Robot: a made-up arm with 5 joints. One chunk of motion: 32 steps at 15 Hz.
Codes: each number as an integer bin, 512 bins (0 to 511) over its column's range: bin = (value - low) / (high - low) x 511, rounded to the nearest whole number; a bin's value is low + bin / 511 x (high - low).
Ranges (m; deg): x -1.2..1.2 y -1.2..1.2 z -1.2..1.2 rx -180..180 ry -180..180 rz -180..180
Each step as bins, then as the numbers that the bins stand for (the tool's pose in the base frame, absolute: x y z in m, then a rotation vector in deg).
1 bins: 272 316 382 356 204 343
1 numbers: 0.0775 0.2841 0.5941 70.80 -36.28 61.64
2 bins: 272 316 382 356 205 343
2 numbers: 0.0775 0.2841 0.5941 70.80 -35.58 61.64
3 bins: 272 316 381 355 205 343
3 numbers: 0.0775 0.2841 0.5894 70.10 -35.58 61.64
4 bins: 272 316 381 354 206 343
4 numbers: 0.0775 0.2841 0.5894 69.39 -34.87 61.64
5 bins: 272 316 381 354 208 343
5 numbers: 0.0775 0.2841 0.5894 69.39 -33.46 61.64
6 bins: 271 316 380 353 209 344
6 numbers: 0.0728 0.2841 0.5847 68.69 -32.76 62.35
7 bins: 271 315 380 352 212 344
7 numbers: 0.0728 0.2795 0.5847 67.98 -30.65 62.35
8 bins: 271 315 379 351 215 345
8 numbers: 0.0728 0.2795 0.5800 67.28 -28.53 63.05
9 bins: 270 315 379 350 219 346
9 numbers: 0.0681 0.2795 0.5800 66.58 -25.71 63.76
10 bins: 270 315 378 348 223 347
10 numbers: 0.0681 0.2795 0.5753 65.17 -22.90 64.46
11 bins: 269 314 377 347 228 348
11 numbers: 0.0634 0.2748 0.5706 64.46 -19.37 65.17
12 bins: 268 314 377 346 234 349
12 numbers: 0.0587 0.2748 0.5706 63.76 -15.15 65.87
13 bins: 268 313 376 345 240 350
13 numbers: 0.0587 0.2701 0.5659 63.05 -10.92 66.58
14 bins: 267 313 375 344 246 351
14 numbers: 0.0540 0.2701 0.5613 62.35 -6.69 67.28
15 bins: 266 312 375 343 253 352
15 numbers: 0.0493 0.2654 0.5613 61.64 -1.76 67.98
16 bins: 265 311 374 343 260 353
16 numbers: 0.0446 0.2607 0.5566 61.64 3.17 68.69
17 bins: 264 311 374 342 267 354
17 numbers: 0.0399 0.2607 0.5566 60.94 8.10 69.39
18 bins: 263 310 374 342 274 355
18 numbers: 0.0352 0.2560 0.5566 60.94 13.03 70.10
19 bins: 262 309 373 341 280 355
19 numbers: 0.0305 0.2513 0.5519 60.23 17.26 70.10
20 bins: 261 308 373 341 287 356
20 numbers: 0.0258 0.2466 0.5519 60.23 22.19 70.80
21 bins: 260 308 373 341 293 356
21 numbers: 0.0211 0.2466 0.5519 60.23 26.42 70.80
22 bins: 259 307 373 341 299 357
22 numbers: 0.0164 0.2419 0.5519 60.23 30.65 71.51
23 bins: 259 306 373 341 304 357
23 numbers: 0.0164 0.2372 0.5519 60.23 34.17 71.51
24 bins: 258 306 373 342 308 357
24 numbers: 0.0117 0.2372 0.5519 60.94 36.99 71.51
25 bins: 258 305 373 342 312 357
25 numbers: 0.0117 0.2325 0.5519 60.94 39.80 71.51
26 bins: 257 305 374 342 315 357
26 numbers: 0.0070 0.2325 0.5566 60.94 41.92 71.51
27 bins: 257 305 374 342 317 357
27 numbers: 0.0070 0.2325 0.5566 60.94 43.33 71.51
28 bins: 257 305 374 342 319 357
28 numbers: 0.0070 0.2325 0.5566 60.94 44.74 71.51
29 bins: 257 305 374 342 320 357
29 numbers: 0.0070 0.2325 0.5566 60.94 45.44 71.51
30 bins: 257 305 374 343 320 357
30 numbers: 0.0070 0.2325 0.5566 61.64 45.44 71.51
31 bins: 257 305 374 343 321 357
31 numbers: 0.0070 0.2325 0.5566 61.64 46.14 71.51
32 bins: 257 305 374 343 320 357
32 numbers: 0.0070 0.2325 0.5566 61.64 45.44 71.51
